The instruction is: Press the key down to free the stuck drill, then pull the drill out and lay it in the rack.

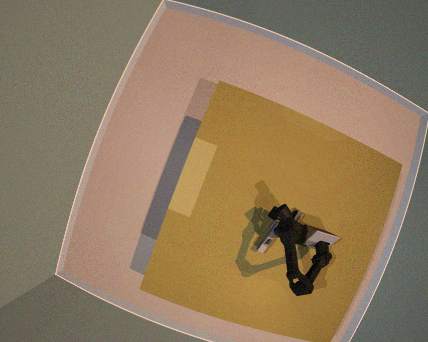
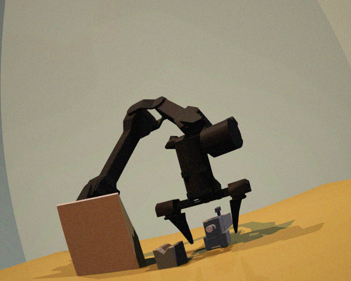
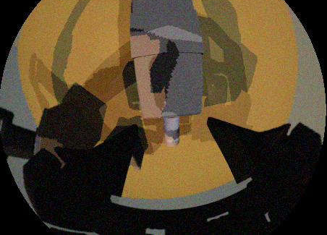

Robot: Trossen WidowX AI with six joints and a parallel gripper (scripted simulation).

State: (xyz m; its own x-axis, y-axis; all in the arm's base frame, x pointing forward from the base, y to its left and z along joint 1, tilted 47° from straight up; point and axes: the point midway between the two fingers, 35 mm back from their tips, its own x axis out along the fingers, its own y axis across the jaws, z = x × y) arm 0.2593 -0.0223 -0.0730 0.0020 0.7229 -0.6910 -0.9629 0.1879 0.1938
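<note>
Right now my gripper tip is 60 mm to the right of the drill, 20 mm below it and 10 mm short of it. The rest, counted from my gripper tip: rack (90 mm behind, 30 mm to the right, 10 mm below); key (140 mm to the left, 40 mm ahead, 20 mm above); grey fixture block (110 mm to the left, 30 mm ahead, 10 mm above).
</note>
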